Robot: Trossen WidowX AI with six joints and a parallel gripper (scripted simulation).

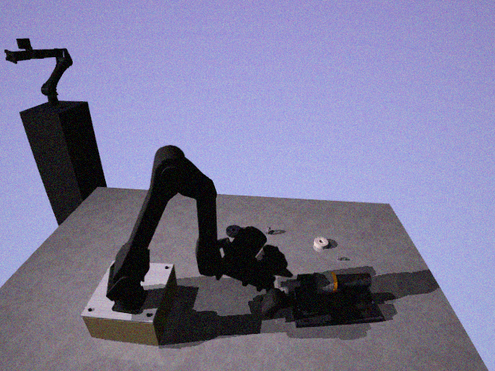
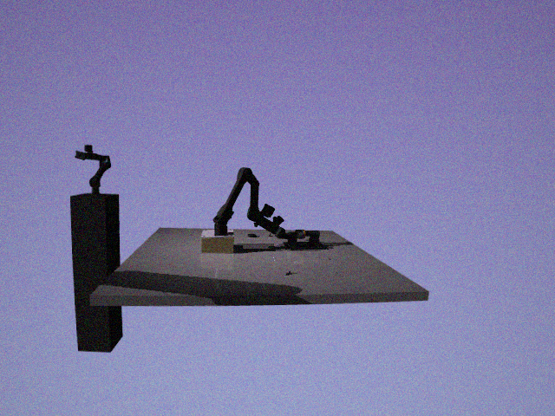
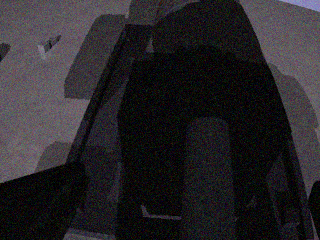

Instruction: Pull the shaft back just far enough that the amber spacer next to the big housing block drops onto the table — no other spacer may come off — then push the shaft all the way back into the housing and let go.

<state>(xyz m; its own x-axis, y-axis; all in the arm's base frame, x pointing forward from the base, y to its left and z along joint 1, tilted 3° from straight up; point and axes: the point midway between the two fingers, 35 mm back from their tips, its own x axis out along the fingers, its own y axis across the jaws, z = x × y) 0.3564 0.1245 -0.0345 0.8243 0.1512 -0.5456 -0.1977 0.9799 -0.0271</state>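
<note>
The grey spacer lies 60 mm ahead of my gripper tip, 20 mm to the left of it and 20 mm above it. Round my gripper tip: amber spacer 90 mm ahead, 20 mm to the left, 20 mm above; grey shaft 70 mm ahead, 20 mm to the left, 20 mm above; white ring 260 mm to the left, 90 mm ahead, 50 mm below.
</note>
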